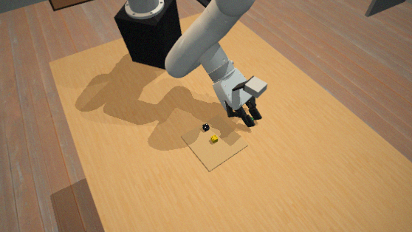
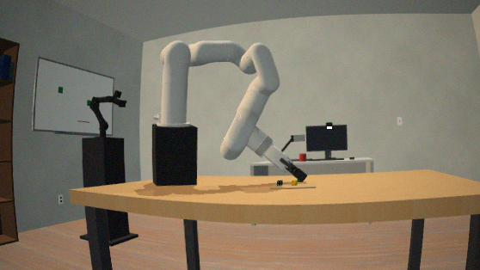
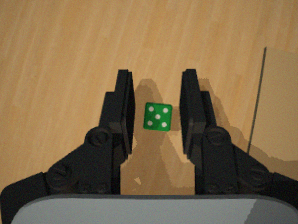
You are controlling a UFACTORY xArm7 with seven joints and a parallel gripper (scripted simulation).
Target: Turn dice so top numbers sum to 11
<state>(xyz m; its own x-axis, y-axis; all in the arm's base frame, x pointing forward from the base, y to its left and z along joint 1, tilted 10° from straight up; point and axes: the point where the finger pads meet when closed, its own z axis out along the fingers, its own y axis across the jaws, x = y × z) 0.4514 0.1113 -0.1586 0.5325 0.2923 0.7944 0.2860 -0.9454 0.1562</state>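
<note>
The green die lies 20 mm below my hand. From my hand the other things lie so: black die: 130 mm to the right, 50 mm behind, 10 mm below; yellow die: 130 mm to the right, 10 mm below; tan mat: 130 mm to the right, 20 mm below.
</note>
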